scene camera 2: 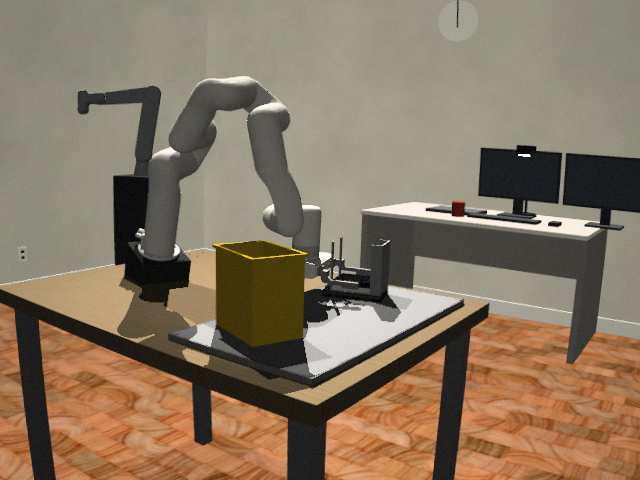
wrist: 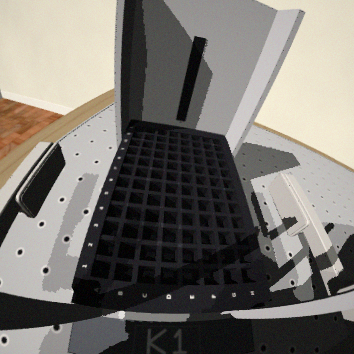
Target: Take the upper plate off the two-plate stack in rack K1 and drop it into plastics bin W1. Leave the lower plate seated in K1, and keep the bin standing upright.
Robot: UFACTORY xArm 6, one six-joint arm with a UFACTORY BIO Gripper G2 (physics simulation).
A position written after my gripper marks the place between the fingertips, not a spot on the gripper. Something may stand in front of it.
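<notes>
There is a yellow plastics bin (scene camera 2: pixel 259 285) here, and in the wrist view the bin is out of frame. I can also see a black gridded plate (wrist: pixel 171 232). As for my gripper (scene camera 2: pixel 365 279), I see it again as my gripper (wrist: pixel 177 166).
</notes>
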